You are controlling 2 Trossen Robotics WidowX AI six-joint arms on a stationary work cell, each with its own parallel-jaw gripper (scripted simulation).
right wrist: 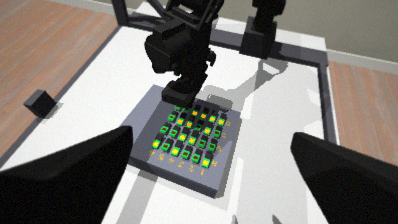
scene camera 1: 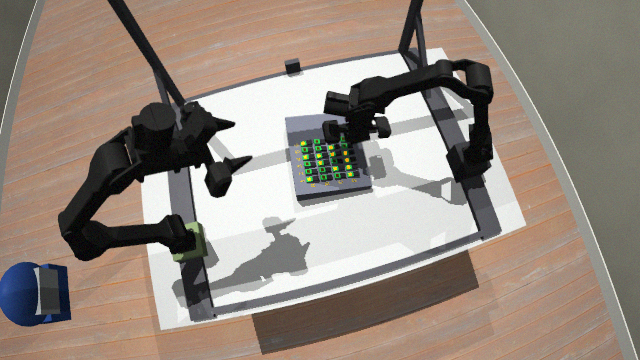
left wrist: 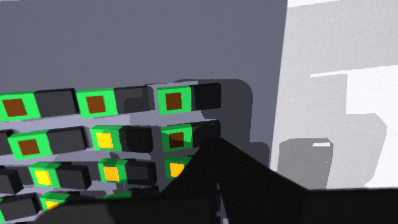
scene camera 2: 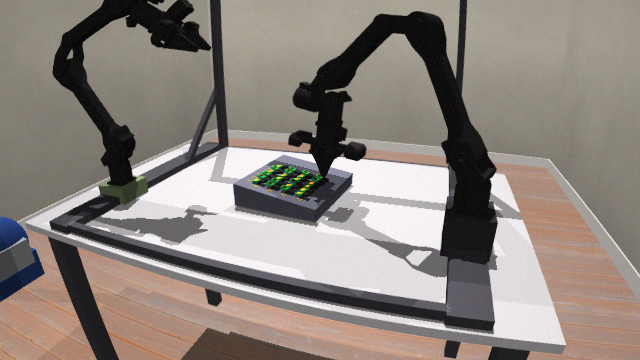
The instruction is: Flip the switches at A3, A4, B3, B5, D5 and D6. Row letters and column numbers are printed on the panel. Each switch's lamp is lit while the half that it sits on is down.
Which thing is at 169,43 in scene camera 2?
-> The right gripper.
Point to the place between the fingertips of the left gripper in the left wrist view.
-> At 214,146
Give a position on a dark base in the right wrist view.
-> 258,42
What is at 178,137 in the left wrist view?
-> A switch D5.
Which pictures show the right gripper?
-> The right wrist view, scene camera 1 and scene camera 2 only.
